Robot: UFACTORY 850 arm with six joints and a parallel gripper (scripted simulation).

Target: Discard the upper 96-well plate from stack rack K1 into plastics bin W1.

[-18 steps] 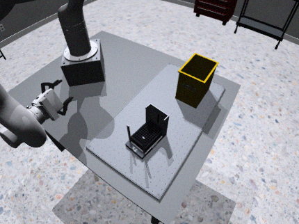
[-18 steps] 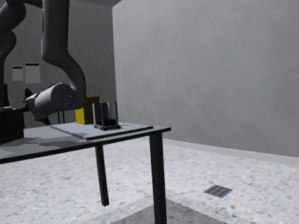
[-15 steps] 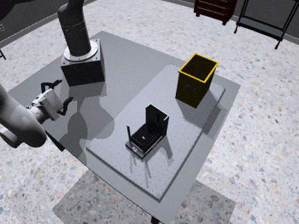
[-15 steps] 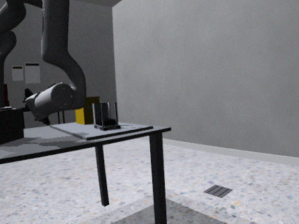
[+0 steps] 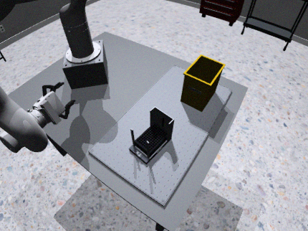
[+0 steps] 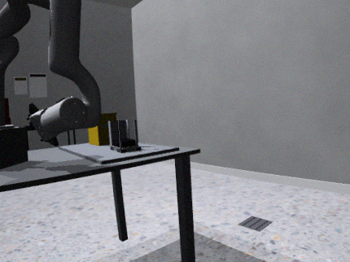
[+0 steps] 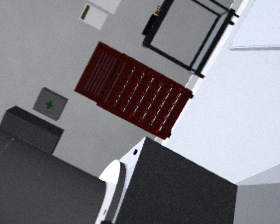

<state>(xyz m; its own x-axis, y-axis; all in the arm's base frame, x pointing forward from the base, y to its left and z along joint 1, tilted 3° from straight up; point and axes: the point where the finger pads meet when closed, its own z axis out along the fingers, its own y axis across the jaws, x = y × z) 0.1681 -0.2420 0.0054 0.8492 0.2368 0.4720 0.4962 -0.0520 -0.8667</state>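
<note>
My gripper is now 39 cm short of the black 96-well plate, 9 cm to the right of it and 10 cm above it. Also, from my hand: plastics bin W1: 43 cm ahead, 44 cm to the left, 5 cm below.
</note>
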